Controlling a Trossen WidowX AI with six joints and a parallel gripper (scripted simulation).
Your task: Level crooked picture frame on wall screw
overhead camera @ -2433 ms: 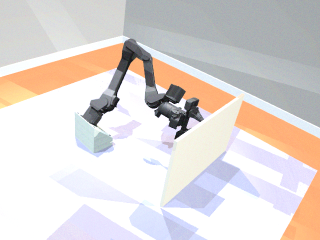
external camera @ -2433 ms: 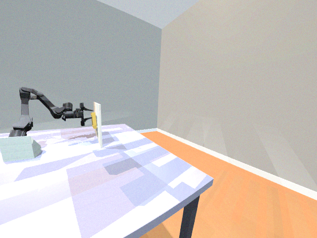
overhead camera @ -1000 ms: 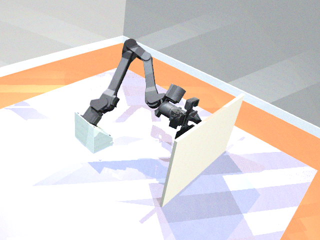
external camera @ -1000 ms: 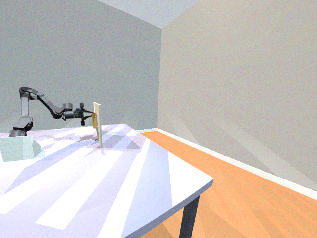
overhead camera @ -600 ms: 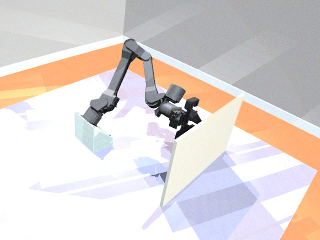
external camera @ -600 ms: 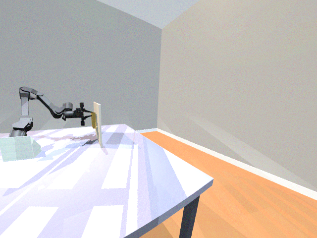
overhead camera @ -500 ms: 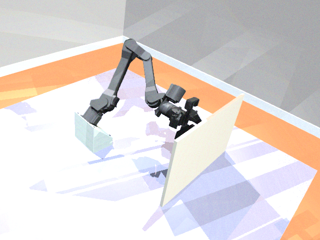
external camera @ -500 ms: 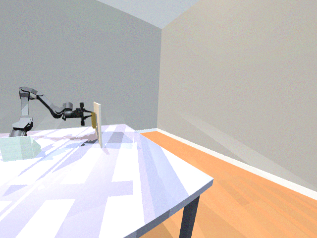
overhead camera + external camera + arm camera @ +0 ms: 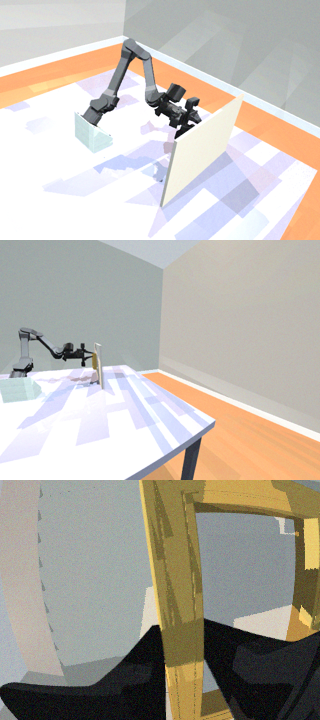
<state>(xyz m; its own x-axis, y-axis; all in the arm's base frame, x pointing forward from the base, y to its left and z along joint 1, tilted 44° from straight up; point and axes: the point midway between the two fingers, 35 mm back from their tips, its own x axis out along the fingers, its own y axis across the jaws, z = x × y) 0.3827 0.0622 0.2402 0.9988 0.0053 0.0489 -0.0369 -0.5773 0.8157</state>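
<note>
Right now the picture frame is 50 mm below my gripper tip. Also, from my gripper tip: cream wall panel (60 mm below, 20 mm ahead).
</note>
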